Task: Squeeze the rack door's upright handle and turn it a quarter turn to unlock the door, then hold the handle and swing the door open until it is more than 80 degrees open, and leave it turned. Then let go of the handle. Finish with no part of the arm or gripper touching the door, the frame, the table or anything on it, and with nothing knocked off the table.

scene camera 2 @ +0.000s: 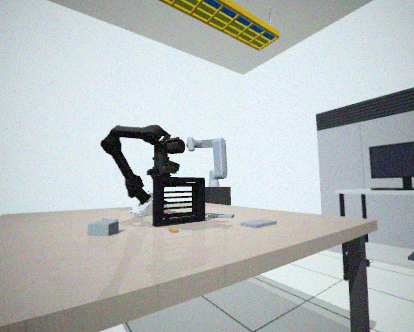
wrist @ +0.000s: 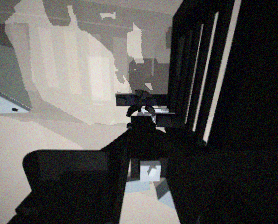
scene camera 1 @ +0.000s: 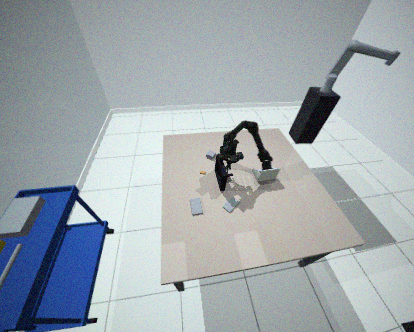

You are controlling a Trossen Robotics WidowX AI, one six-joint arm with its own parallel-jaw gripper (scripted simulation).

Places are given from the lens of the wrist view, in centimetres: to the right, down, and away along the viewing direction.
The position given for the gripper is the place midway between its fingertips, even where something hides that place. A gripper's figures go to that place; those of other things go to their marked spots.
gripper (wrist: 143, 133): 0, 2, 11
black rack (wrist: 250, 135): 7, 1, 6
